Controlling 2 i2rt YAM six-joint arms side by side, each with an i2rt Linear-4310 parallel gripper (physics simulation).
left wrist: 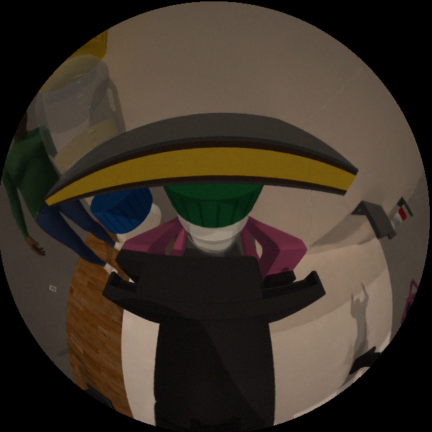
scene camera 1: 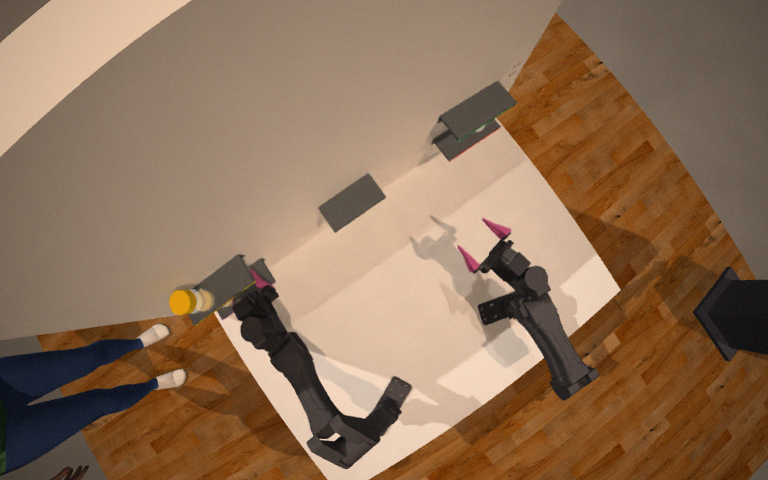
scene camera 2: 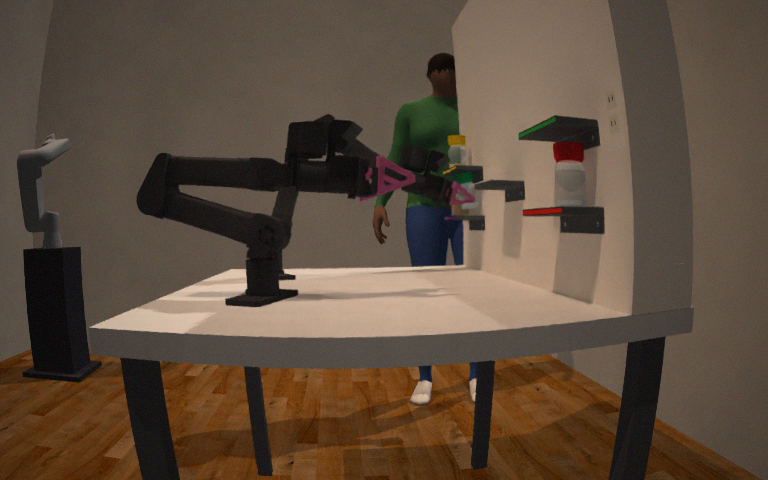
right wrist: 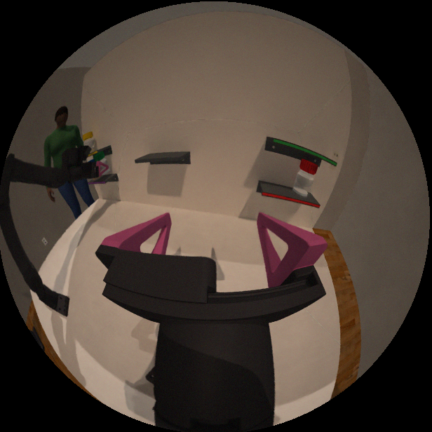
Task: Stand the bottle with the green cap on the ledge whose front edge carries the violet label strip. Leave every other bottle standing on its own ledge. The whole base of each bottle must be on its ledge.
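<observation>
My left gripper is shut on the bottle with the green cap. The bottle looks slightly tilted. Its cap is partly hidden by the yellow-strip ledge in the left wrist view. In scene camera 2 its base appears a little above the violet-strip ledge; whether they touch is unclear. A blue-capped bottle is at the left, below the yellow-strip ledge. My right gripper is open and empty, away from the ledges.
A yellow-capped bottle stands on the yellow-strip ledge. A red-capped bottle stands on the red-strip ledge, below the green-strip ledge. A bare ledge lies between the two groups.
</observation>
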